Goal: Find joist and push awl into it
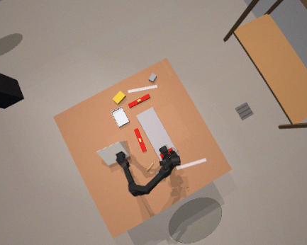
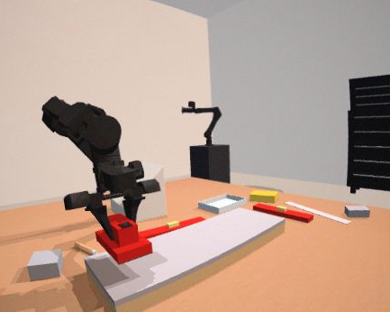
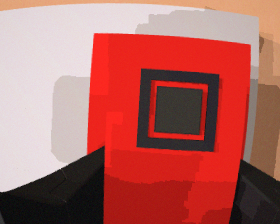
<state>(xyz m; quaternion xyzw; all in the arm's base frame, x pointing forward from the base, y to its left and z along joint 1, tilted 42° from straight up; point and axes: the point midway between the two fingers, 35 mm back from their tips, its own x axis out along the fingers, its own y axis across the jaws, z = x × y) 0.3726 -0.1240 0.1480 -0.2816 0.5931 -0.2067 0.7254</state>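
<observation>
Right now the white tray is 25 cm behind my gripper tip, 52 cm to the left of it and 9 cm below it. Round my gripper tip: awl: 18 cm behind, 3 cm to the right, 10 cm below; then square light: 2 cm ahead, 3 cm above; then red stud finder: 1 cm ahead, 2 cm above.
</observation>
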